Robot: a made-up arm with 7 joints. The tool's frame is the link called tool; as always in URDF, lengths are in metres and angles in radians. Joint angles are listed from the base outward.
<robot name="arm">
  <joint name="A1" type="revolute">
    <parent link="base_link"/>
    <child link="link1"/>
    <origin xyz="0 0 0.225"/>
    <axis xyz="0 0 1"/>
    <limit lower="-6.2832" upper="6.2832"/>
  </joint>
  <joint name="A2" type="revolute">
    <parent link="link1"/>
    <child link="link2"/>
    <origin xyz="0 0 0"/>
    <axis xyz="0 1 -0.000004"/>
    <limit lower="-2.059" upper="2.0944"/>
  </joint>
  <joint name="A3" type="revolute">
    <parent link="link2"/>
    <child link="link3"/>
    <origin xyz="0 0 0.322"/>
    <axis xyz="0 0 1"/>
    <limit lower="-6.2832" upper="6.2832"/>
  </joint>
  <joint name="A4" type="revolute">
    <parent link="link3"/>
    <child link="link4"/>
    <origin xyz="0.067 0 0"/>
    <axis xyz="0 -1 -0.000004"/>
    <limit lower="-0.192" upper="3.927"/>
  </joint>
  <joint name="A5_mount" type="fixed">
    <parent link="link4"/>
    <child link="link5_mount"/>
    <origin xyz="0.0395 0 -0.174"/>
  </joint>
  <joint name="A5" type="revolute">
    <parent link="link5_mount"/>
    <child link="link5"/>
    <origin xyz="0.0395 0 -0.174"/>
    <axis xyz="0 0.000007 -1"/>
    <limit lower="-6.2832" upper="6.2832"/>
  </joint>
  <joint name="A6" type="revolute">
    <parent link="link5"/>
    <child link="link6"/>
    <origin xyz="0 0 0"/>
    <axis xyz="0 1 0.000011"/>
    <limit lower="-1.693" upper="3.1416"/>
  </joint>
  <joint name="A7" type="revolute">
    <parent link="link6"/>
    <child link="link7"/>
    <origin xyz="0.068 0 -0.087"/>
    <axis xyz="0 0.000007 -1"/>
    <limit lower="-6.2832" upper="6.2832"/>
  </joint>
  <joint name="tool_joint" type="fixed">
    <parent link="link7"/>
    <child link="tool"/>
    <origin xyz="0 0 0" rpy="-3.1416 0 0"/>
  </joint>
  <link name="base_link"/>
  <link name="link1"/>
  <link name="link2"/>
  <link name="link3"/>
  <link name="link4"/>
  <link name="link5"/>
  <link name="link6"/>
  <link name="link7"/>
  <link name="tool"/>
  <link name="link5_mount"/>
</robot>
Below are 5 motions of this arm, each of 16 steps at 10 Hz.
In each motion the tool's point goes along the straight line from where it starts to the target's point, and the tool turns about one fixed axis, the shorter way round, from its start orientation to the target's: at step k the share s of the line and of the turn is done. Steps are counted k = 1, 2, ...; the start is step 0. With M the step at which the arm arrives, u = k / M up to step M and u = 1 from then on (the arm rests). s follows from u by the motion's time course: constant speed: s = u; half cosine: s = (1 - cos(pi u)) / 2; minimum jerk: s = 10 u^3 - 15 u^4 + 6 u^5.
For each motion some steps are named. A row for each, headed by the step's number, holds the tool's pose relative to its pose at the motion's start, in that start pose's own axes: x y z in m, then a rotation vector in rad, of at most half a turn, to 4 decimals.
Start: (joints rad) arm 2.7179 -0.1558 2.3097 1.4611 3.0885 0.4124 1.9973
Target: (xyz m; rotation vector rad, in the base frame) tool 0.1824 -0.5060 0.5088 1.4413 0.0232 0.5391
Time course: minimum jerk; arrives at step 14
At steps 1, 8, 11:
1: 0.0000 0.0001 0.0000 0.0001 -0.0001 0.0002
8: -0.0056 0.0160 -0.0095 0.0214 -0.0208 0.0320
11: -0.0083 0.0235 -0.0140 0.0316 -0.0306 0.0472

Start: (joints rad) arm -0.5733 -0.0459 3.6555 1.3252 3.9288 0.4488 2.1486
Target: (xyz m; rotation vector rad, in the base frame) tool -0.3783 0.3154 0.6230 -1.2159 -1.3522 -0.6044
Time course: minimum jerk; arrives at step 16
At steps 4, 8, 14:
4: 0.0074 0.0368 -0.0034 -0.0828 -0.0203 0.0592
8: 0.0357 0.1779 -0.0166 -0.4002 -0.0982 0.2859
14: 0.0702 0.3500 -0.0327 -0.7875 -0.1932 0.5627

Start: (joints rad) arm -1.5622 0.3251 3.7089 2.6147 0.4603 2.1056 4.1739
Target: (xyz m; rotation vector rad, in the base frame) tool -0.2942 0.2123 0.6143 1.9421 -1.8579 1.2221
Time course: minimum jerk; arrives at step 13
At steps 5, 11, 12, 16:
5: -0.0260 -0.0234 0.1009 0.3077 0.3411 0.0211
11: -0.0866 -0.0780 0.3366 1.0265 1.1377 0.0705
12: -0.0888 -0.0800 0.3450 1.0523 1.1664 0.0723
16: -0.0891 -0.0803 0.3465 1.0566 1.1712 0.0726

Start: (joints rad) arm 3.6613 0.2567 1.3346 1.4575 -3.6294 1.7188 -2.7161
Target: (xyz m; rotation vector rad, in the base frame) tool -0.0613 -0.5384 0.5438 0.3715 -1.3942 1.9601
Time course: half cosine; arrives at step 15
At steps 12, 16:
12: 0.0618 0.0940 -0.1088 -1.0140 -0.5628 0.0591
16: 0.0683 0.1039 -0.1203 -1.1210 -0.6222 0.0653

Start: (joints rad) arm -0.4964 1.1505 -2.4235 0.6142 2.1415 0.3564 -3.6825
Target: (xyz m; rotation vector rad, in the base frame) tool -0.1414 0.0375 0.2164 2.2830 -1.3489 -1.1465
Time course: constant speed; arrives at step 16
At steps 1, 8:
1: 0.0028 -0.0193 -0.0085 0.0537 0.0068 0.0047
8: 0.0226 -0.1544 -0.0677 0.4294 0.0546 0.0372

